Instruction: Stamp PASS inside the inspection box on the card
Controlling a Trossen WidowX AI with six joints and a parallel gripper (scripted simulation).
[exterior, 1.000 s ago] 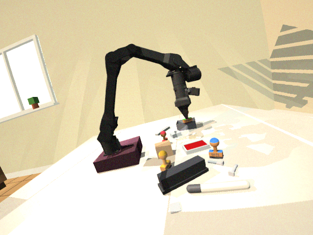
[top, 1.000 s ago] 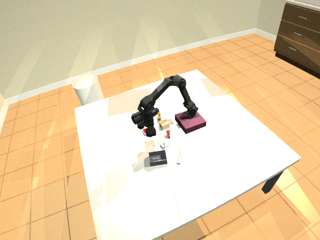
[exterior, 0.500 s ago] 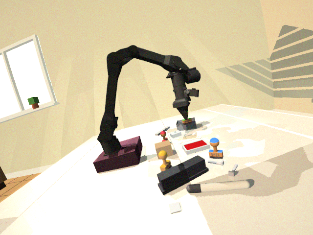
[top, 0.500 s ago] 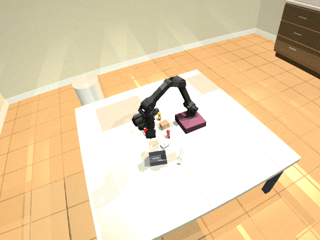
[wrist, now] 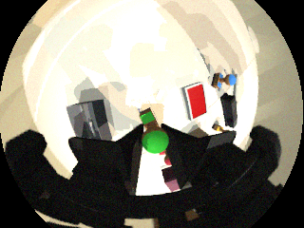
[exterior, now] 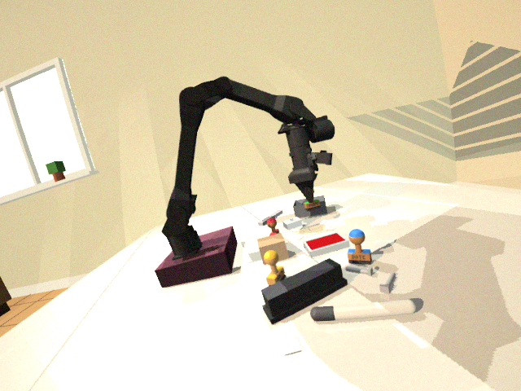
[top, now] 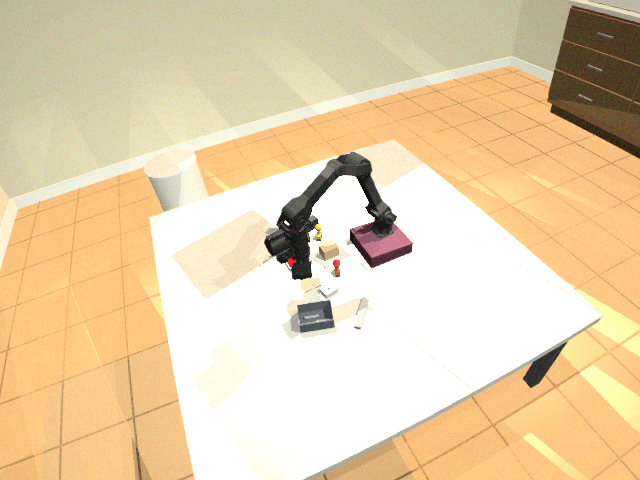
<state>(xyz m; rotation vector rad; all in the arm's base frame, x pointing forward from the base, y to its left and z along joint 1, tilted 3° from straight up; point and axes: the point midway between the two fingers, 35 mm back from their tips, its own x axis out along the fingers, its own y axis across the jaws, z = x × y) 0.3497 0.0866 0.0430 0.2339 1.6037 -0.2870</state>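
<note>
Now: gripper tip 2 cm past the pale card, 1 cm to the left of it and 8 cm above it. Also, from my gripper tip: green-knobbed stamp right at my gripper tip; red ink pad 1 cm behind, 13 cm to the right, 8 cm below; red-knobbed stamp 12 cm behind, 1 cm to the right, 6 cm below.
</note>
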